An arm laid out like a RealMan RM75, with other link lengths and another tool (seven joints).
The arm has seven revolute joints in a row. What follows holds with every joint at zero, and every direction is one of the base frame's.
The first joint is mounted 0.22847 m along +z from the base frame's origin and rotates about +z.
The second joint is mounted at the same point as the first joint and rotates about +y.
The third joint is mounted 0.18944 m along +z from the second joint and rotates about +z.
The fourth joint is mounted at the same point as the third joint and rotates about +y.
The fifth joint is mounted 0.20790 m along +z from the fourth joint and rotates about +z.
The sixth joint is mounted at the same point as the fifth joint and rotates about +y.
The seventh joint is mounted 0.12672 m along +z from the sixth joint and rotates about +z.
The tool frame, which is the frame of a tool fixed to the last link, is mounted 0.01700 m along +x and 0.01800 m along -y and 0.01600 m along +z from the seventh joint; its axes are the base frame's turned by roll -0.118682, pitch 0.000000 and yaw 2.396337 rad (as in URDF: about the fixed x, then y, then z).
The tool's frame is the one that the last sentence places.
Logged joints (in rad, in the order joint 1, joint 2, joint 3, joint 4, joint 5, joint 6, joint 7), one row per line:
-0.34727, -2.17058, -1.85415, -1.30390, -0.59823, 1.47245, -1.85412
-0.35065, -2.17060, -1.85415, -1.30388, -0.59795, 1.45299, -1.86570
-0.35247, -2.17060, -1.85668, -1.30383, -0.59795, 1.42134, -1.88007
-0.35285, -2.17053, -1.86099, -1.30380, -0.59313, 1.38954, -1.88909
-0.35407, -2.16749, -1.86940, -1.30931, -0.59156, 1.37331, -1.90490
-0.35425, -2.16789, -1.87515, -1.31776, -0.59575, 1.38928, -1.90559
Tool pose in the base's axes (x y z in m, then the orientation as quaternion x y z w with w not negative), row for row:
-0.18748, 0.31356, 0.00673, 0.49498, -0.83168, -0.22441, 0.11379
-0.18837, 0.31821, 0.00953, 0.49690, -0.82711, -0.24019, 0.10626
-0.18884, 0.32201, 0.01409, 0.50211, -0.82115, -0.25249, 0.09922
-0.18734, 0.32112, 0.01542, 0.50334, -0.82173, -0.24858, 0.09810
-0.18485, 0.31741, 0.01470, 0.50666, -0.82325, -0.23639, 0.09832
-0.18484, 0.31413, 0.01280, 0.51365, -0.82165, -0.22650, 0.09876
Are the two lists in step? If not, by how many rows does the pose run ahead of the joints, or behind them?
The pose runs 2 rows ahead of the joints: the pose in row i belongs to the joints in row i + 2.
